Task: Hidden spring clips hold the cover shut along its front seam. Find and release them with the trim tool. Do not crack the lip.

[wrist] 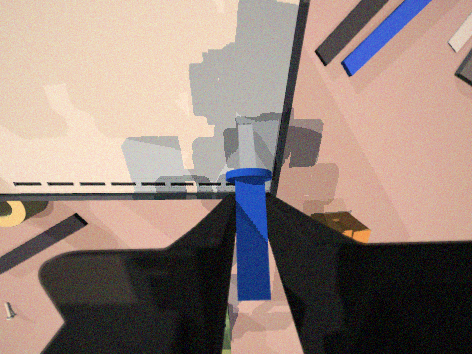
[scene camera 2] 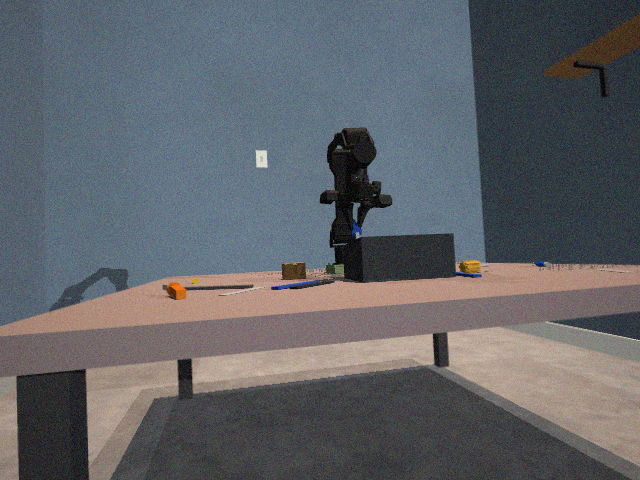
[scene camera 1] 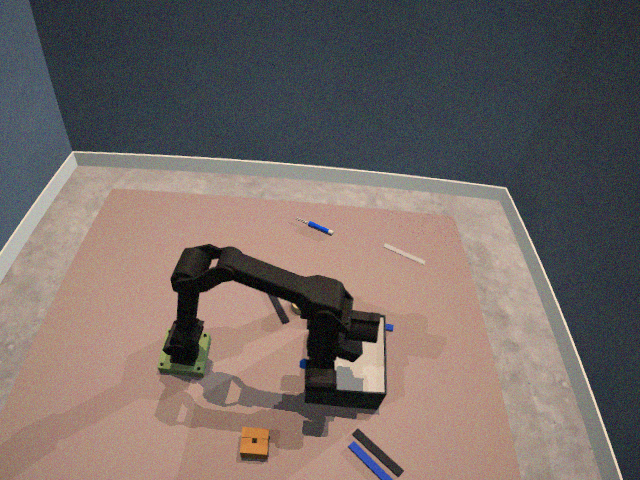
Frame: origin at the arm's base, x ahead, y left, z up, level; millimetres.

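Seen in the pictures: gripper, fingertip midpoint: (wrist: 248, 200) (scene camera 2: 355, 231) (scene camera 1: 317, 370); arm's base, link origin: (scene camera 2: 343, 263) (scene camera 1: 184, 353).
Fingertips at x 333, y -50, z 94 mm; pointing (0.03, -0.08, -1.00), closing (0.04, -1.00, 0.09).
Observation:
Offsets run from my fingertips to a thing's top centre. "spot": to the spot under its first point.
The cream cover @(spot: dx +134, dy +52, dz -30 mm) (scene camera 1: 373, 361) (wrist: 100, 90) lies on a dark box @(dx +74, dy +78, dz -23 mm) (scene camera 1: 347, 399) (scene camera 2: 408, 258). In the wrist view, a row of short dark slots @(spot: dx -5, dy +116, dz -42 mm) (wrist: 90, 184) runs along the cover's lower edge. My gripper (wrist: 248, 200) is shut on the blue handle of the trim tool (scene camera 2: 356, 228) (wrist: 252, 250). The tool's collar and pale blade point over the cover's corner, near the right end of the slots. Contact between blade and cover cannot be told. The arm hides the fingertips in scene camera 1. No clips can be made out.
An orange block @(dx -125, dy -154, dz -79 mm) (scene camera 1: 254, 441) (wrist: 356, 234) lies near the box. Blue @(dx +151, dy -181, dz -118 mm) (scene camera 1: 369, 461) (wrist: 385, 37) and dark @(dx +162, dy -146, dz -119 mm) (scene camera 1: 377, 452) (wrist: 350, 32) strips lie off one box corner. A dark bar @(dx -124, dy +263, dz -119 mm) (scene camera 1: 279, 308) (wrist: 42, 242), a blue-handled driver @(dx -35, dy +590, dz -106 mm) (scene camera 1: 320, 227) and a pale strip @(dx +273, dy +508, dz -122 mm) (scene camera 1: 404, 254) lie farther off.

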